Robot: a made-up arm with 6 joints. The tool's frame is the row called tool.
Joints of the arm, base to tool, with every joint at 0 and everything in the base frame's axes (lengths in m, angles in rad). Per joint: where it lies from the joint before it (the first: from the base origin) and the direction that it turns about. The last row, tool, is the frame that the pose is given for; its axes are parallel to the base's.
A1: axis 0 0 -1 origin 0 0 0.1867
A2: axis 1 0 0 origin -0.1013 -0.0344 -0.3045
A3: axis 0 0 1 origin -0.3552 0.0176 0.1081
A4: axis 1 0 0 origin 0.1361 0.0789 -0.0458
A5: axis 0 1 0 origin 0.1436 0.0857 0.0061
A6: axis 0 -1 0 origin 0.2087 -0.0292 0.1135
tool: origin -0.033 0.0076 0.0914
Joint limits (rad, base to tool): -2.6..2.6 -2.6..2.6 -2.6..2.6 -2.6..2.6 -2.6..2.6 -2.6..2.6
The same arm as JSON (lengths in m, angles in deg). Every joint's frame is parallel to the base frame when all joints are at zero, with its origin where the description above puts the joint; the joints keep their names.
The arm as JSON. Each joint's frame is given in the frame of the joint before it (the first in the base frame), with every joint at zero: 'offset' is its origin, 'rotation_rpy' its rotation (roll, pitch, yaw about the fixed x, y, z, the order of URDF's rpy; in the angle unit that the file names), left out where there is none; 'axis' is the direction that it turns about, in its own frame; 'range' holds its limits. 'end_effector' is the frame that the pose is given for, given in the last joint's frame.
{
  "length_unit": "m",
  "angle_unit": "deg",
  "chain": [
    {
      "id": "A1",
      "offset": [
        0.0,
        0.0,
        0.1867
      ],
      "axis": [
        0.0,
        0.0,
        -1.0
      ],
      "range": [
        -148.97,
        148.97
      ]
    },
    {
      "id": "A2",
      "offset": [
        -0.1013,
        -0.0344,
        -0.3045
      ],
      "axis": [
        1.0,
        0.0,
        0.0
      ],
      "range": [
        -148.97,
        148.97
      ]
    },
    {
      "id": "A3",
      "offset": [
        -0.3552,
        0.0176,
        0.1081
      ],
      "axis": [
        0.0,
        0.0,
        1.0
      ],
      "range": [
        -148.97,
        148.97
      ]
    },
    {
      "id": "A4",
      "offset": [
        0.1361,
        0.0789,
        -0.0458
      ],
      "axis": [
        1.0,
        0.0,
        0.0
      ],
      "range": [
        -148.97,
        148.97
      ]
    },
    {
      "id": "A5",
      "offset": [
        0.1436,
        0.0857,
        0.0061
      ],
      "axis": [
        0.0,
        1.0,
        0.0
      ],
      "range": [
        -148.97,
        148.97
      ]
    },
    {
      "id": "A6",
      "offset": [
        0.2087,
        -0.0292,
        0.1135
      ],
      "axis": [
        0.0,
        -1.0,
        0.0
      ],
      "range": [
        -148.97,
        148.97
      ]
    }
  ],
  "end_effector": {
    "offset": [
      -0.033,
      0.0076,
      0.0914
    ]
  }
}

